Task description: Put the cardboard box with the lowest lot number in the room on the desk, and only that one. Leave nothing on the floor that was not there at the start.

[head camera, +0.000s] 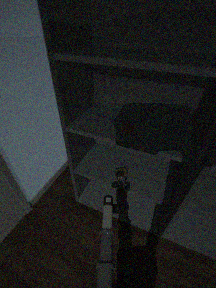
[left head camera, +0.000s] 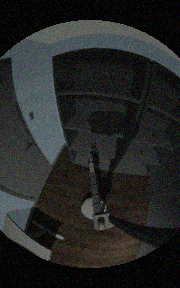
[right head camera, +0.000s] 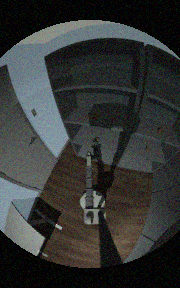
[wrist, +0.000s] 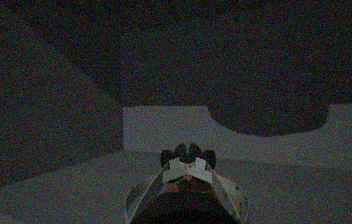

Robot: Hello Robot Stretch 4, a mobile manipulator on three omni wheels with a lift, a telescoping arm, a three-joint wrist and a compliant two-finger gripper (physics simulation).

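Frame: origin at the robot's base, x ahead, y left, z up, level; millimetres.
Seen in the pictures: gripper, fingertip midpoint: (head camera: 119, 172) (left head camera: 93, 146) (right head camera: 94, 139) (wrist: 188, 155).
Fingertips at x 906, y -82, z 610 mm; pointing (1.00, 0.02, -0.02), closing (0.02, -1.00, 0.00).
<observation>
Offsets run from my fingertips to a thing's top centre. "spot": to the spot under its first point.
My gripper (head camera: 121, 171) (left head camera: 94, 147) (right head camera: 96, 141) (wrist: 187, 155) is shut inside the left bay of the shelf unit, its fingertips together with no box seen between them. Parts of an orange-brown cardboard box @(spot: dy +23, dx +39, dz -54 mm) (wrist: 172, 187) show beneath and beside the finger bands in the wrist view; the gripper hides most of it. Its lot number cannot be read. Two other small orange-brown things, probably boxes, show in the right bay in the right head view: one @(dy -909, dx -241, dz +404 mm) (right head camera: 160, 129) on a shelf and one @(dy -935, dx -203, dz -53 mm) (right head camera: 147, 147) lower down. I cannot identify the desk in these dark views.
The shelf unit (head camera: 135, 63) (right head camera: 141, 75) stands ahead, with shelf edges above and below the gripper and a side wall to its left. A dark shadow falls across it. A pale wall (head camera: 30, 100) and a door (right head camera: 25, 135) are left. Pale furniture (right head camera: 22, 230) stands lower left.
</observation>
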